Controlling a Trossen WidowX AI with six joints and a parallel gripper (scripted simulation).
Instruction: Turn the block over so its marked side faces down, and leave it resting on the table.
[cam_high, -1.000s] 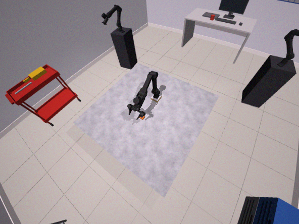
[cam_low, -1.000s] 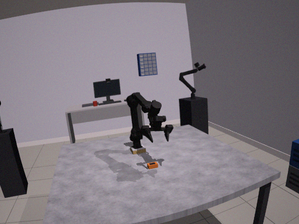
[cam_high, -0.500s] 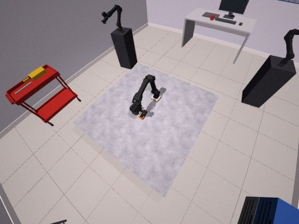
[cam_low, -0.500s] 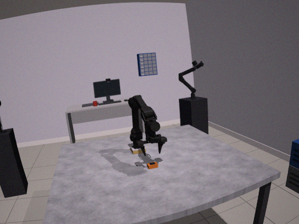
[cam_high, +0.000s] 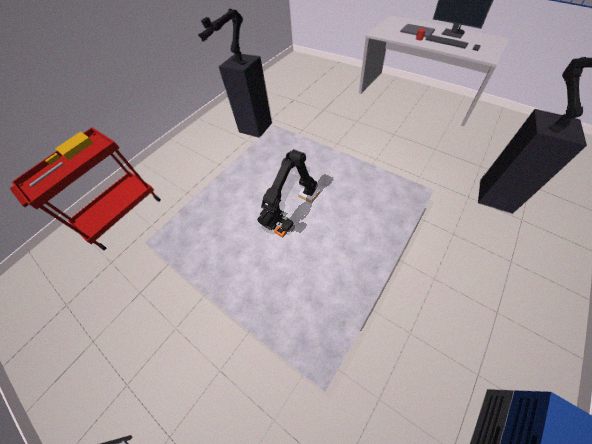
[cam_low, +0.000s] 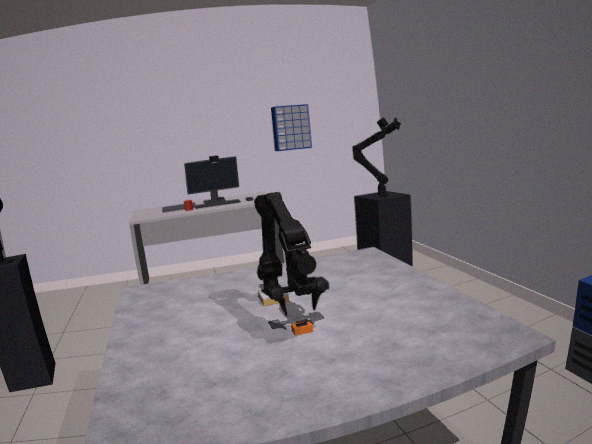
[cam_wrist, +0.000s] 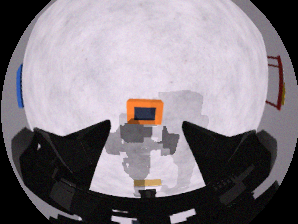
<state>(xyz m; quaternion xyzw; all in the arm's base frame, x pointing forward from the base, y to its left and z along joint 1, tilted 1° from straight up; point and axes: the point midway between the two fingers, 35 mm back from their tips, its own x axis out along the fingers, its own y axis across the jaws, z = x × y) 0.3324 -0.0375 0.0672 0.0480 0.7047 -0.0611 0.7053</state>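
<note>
Now: gripper tip 50 mm above the orange block.
</note>
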